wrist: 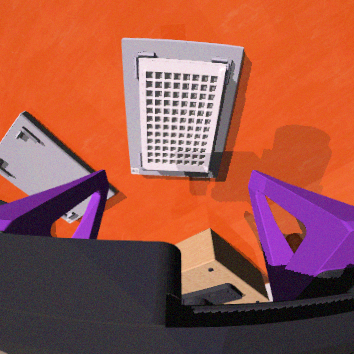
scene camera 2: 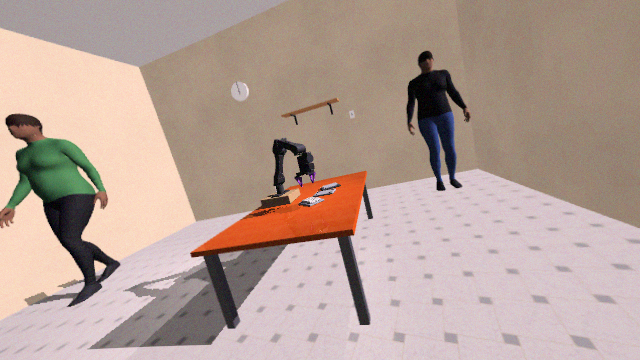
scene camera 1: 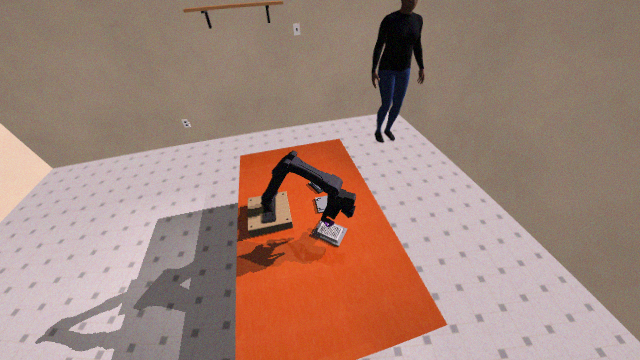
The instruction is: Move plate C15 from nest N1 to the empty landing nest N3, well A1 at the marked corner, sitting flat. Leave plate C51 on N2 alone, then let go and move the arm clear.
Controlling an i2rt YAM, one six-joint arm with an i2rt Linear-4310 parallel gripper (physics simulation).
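A white many-welled plate lies in the near grey nest, between its corner brackets, looking flat. Its label is not readable, so I cannot tell C15 from C51. The middle nest looks empty, with bare corner brackets in the wrist view. A far nest is partly hidden by the arm; I cannot tell what it holds. My gripper is open and empty, above the table by the plate's near end, with fingertips wide apart and not touching it.
The wooden base block carries the arm on the orange table. A person in black stands beyond the table. A person in green is at the left in scene camera 2.
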